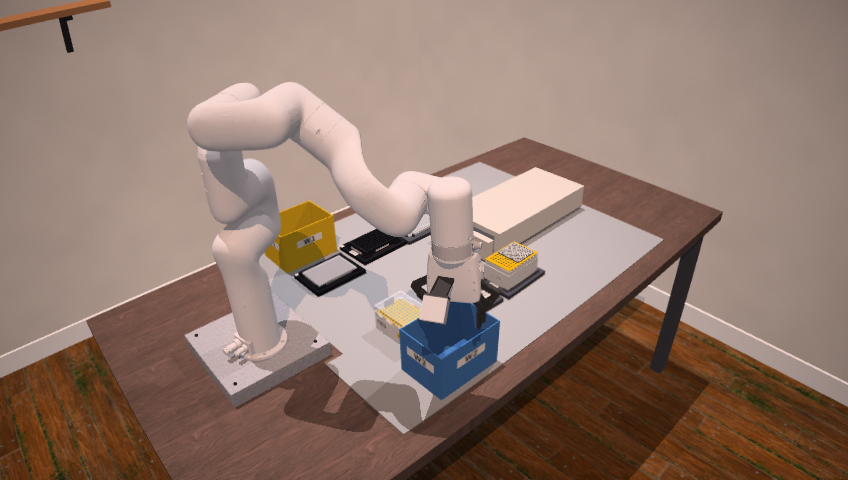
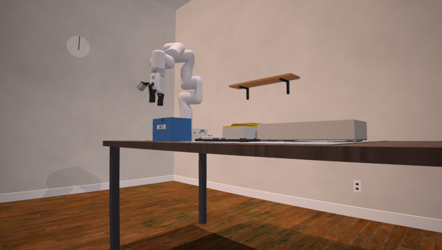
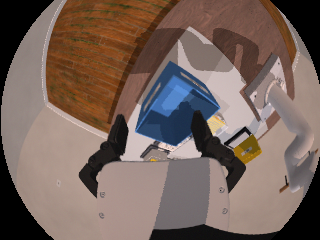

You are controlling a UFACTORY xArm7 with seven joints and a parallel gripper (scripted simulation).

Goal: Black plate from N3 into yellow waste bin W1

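The black plate is 53 cm to the left of my hand, 34 cm ahead of it and 19 cm below it. Round my hand: yellow-topped tip box: 43 cm ahead, 15 cm below, 11 cm to the left; blue bin W2: 17 cm below, 6 cm to the left, 6 cm ahead; white plate: 27 cm ahead, 19 cm below, 15 cm to the left.
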